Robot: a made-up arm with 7 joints. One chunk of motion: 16 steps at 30 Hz.
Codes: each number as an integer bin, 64 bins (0 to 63) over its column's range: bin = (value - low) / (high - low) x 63, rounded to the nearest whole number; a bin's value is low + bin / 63 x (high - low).
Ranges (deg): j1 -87.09..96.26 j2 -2.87..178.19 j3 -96.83..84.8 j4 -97.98..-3.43 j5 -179.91..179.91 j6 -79.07..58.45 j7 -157..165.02
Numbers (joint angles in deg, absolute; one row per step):
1: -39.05 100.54 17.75 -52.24 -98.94 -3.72 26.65
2: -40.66 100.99 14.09 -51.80 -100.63 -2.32 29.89
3: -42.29 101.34 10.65 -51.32 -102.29 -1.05 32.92
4: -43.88 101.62 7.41 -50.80 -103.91 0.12 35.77
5: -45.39 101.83 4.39 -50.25 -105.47 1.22 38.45
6: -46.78 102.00 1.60 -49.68 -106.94 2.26 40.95
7: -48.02 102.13 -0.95 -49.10 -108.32 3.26 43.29
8: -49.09 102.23 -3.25 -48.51 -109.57 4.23 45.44
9: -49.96 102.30 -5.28 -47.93 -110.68 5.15 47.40
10: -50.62 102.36 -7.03 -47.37 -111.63 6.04 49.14
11: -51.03 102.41 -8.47 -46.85 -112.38 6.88 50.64
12: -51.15 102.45 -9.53 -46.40 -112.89 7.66 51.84
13: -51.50 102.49 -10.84 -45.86 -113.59 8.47 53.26
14: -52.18 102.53 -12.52 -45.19 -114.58 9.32 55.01
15: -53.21 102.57 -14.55 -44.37 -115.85 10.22 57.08
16: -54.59 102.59 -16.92 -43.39 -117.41 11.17 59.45
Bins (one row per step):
1: 17 36 40 30 14 35 36
2: 16 36 38 31 14 35 37
3: 15 36 37 31 14 36 37
4: 15 36 36 31 13 36 38
5: 14 36 35 32 13 37 38
6: 14 36 34 32 13 37 39
7: 13 37 33 33 13 38 39
8: 13 37 32 33 12 38 40
9: 13 37 32 33 12 39 40
10: 13 37 31 34 12 39 40
11: 12 37 31 34 12 39 41
12: 12 37 30 34 12 40 41
13: 12 37 30 35 12 40 41
14: 12 37 29 35 11 40 41
15: 12 37 29 36 11 41 42
16: 11 37 28 36 11 41 42

